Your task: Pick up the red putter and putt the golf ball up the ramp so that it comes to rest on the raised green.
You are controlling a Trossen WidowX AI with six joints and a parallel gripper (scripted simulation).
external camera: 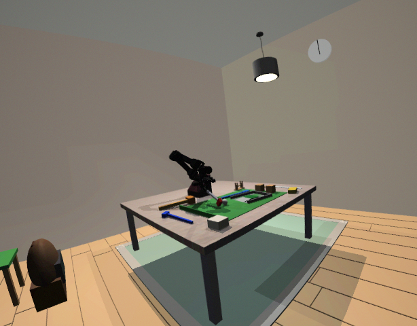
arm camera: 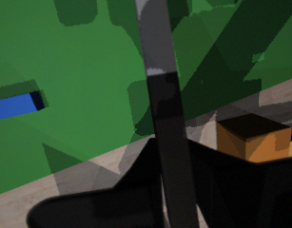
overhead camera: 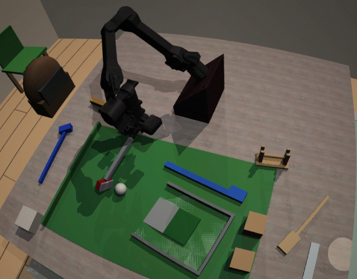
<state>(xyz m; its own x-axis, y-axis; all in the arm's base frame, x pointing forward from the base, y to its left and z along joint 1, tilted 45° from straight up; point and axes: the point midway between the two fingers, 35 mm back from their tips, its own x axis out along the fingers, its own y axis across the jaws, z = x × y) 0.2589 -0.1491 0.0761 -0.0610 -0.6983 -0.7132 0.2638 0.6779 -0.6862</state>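
My gripper tip is now 11 cm short of the red putter and 3 cm to the left of it. Also, from my gripper tip: green mat: 22 cm ahead, 12 cm to the left, 7 cm below; blue putter: 15 cm ahead, 38 cm to the right, 6 cm below; white golf ball: 21 cm ahead, 5 cm below.
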